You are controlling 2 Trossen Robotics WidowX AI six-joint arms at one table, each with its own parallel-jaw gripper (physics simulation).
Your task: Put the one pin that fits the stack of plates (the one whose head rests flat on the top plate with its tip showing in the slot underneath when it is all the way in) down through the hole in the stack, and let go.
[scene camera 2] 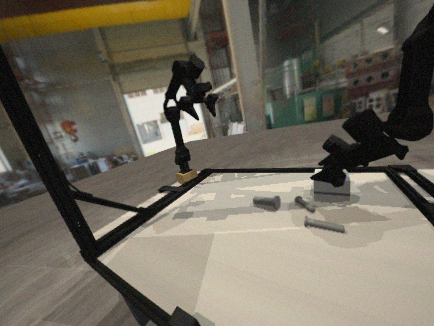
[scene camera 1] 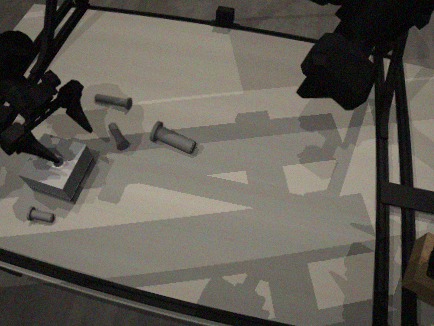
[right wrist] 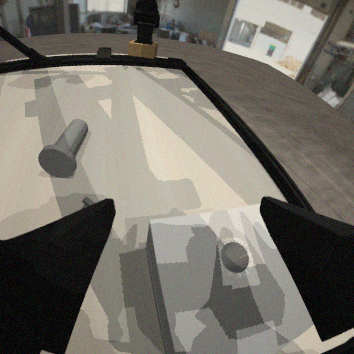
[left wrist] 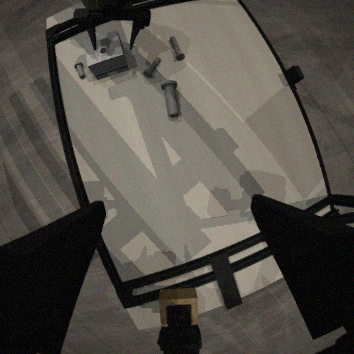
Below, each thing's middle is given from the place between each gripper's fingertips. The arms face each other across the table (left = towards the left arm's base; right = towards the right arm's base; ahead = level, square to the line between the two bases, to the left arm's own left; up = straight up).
My right gripper is now 6 cm above the grey stack of plates (right wrist: pixel 215 275), 5 cm to the left of it and 3 cm short of it.
My left gripper is now 430 mm to the left of the grey stack of plates, 320 mm above it and 80 mm short of it.
